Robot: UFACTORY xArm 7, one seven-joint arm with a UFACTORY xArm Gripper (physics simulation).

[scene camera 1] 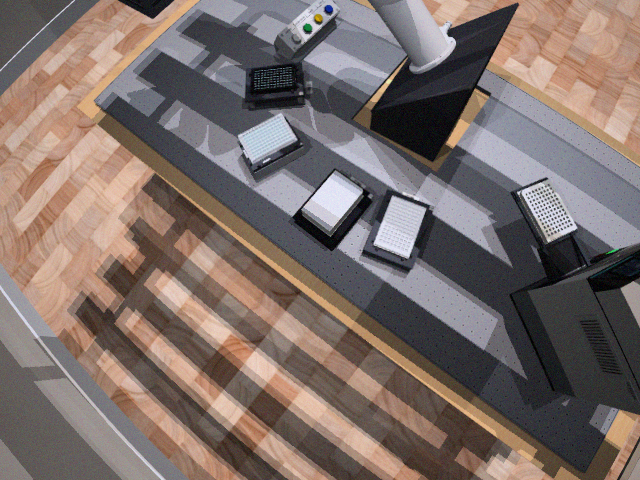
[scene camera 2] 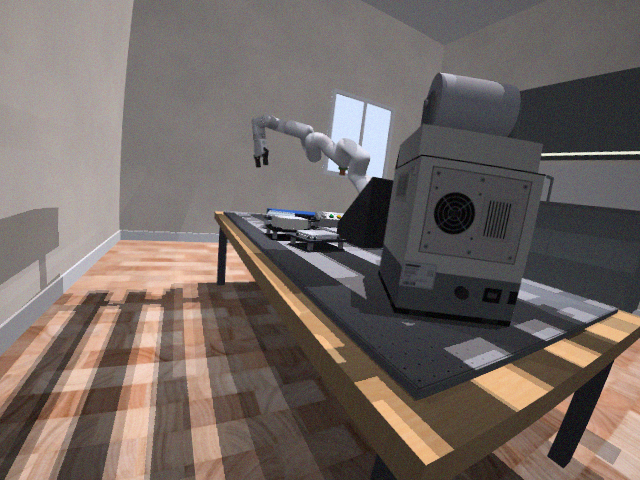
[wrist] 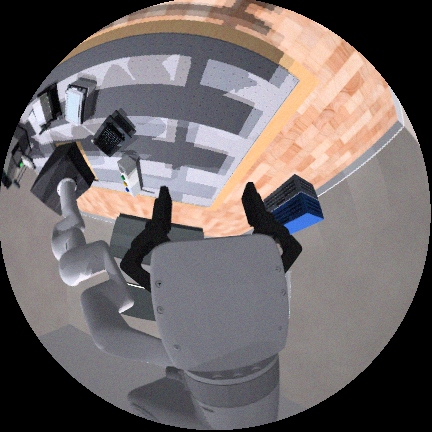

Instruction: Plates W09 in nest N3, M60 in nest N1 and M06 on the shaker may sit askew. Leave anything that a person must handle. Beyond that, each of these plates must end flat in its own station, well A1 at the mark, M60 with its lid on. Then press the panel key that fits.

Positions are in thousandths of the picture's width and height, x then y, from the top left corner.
Labels:
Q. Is my gripper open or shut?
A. Open.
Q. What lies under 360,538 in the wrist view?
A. My gripper.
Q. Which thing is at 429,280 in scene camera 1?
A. A pale blue well plate.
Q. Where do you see a button box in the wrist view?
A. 300,388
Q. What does my gripper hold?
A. Nothing.

